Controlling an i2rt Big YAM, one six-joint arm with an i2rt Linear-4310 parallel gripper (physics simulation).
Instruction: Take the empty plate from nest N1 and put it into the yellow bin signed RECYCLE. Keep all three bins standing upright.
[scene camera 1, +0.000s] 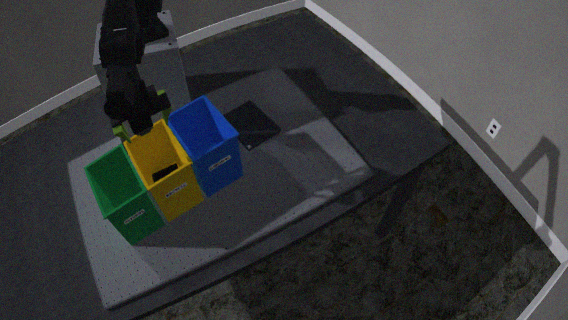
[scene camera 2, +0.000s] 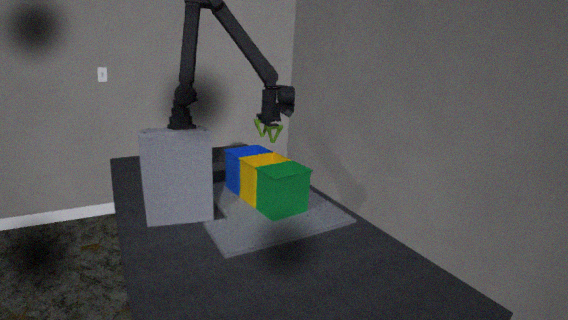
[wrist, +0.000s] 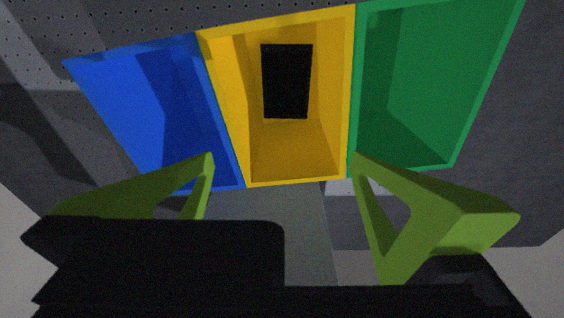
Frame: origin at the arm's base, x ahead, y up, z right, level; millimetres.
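Seen in the pictures: gripper, between the fingertips: (scene camera 2: 267, 139) (wrist: 282, 158); arm's base, origin of its link: (scene camera 1: 146, 35) (scene camera 2: 181, 128).
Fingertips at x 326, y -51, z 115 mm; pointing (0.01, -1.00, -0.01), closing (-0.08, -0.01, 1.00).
Observation:
Pixels of each thing's middle, then the offset from my fingertips to it. "*": a spot on its surface instead. Level surfaces: height alone.
- black plate, middle of its body: (wrist: 286, 84) (scene camera 1: 170, 186) dy -251, dx -16, dz +2 mm
- yellow bin, middle of its body: (wrist: 286, 94) (scene camera 1: 164, 172) (scene camera 2: 264, 178) dy -171, dx -9, dz +3 mm
- green bin, middle of its body: (wrist: 381, 81) (scene camera 1: 125, 197) (scene camera 2: 282, 190) dy -171, dx -2, dz +135 mm
- blue bin, middle of its body: (wrist: 198, 107) (scene camera 1: 204, 147) (scene camera 2: 248, 169) dy -171, dx -17, dz -130 mm
- perforated grey board, height of its surface: dy -261 mm
- dark table, height of its surface: dy -274 mm
- dark square, a spot on its surface: (scene camera 1: 252, 125) * dy -249, dx -67, dz -306 mm
The black plate (scene camera 1: 165, 172) (wrist: 286, 82) lies low inside the yellow bin (scene camera 1: 180, 206) (scene camera 2: 248, 185) (wrist: 335, 60); in the second scene view the bin walls hide it. The yellow bin stands upright between the green bin (scene camera 1: 137, 227) (scene camera 2: 283, 195) (wrist: 430, 75) and the blue bin (scene camera 1: 220, 175) (scene camera 2: 232, 172) (wrist: 115, 100), which both stand upright too. My gripper (scene camera 1: 149, 129) (scene camera 2: 268, 138) (wrist: 282, 158) is open and empty, with its green fingers wide apart. It hangs above the bins, near the yellow bin's rim on the pedestal side. The bin signs are too blurred to read.
The bins stand on a perforated grey board (scene camera 1: 115, 280) (scene camera 2: 235, 245) on the dark table (scene camera 2: 350, 280). A dark square (scene camera 1: 252, 125) lies on the board beside the blue bin. The arm's pale pedestal (scene camera 1: 165, 70) (scene camera 2: 177, 175) stands close to the bins.

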